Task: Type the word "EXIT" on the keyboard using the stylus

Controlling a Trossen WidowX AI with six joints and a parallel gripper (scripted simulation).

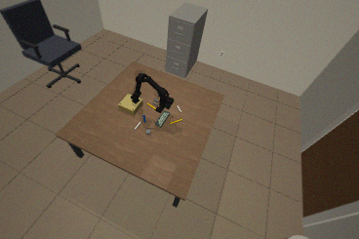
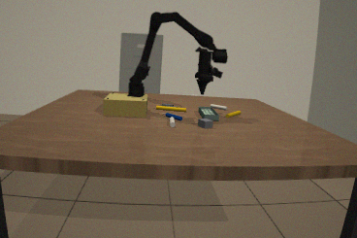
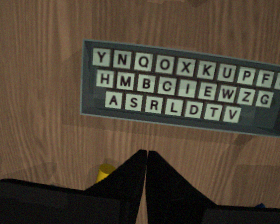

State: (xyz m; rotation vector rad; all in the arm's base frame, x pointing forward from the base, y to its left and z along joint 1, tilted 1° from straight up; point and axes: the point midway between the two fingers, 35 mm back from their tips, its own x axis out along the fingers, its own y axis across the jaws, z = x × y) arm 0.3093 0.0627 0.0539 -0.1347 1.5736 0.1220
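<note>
Now: the blue stylus 140 mm behind my gripper tip, 130 mm to the right of it and 90 mm below it. Also, from my gripper tip: grey stylus tip 160 mm behind, 100 mm to the right, 90 mm below; small grey block 250 mm to the right, 80 mm below, 20 mm ahead.
</note>
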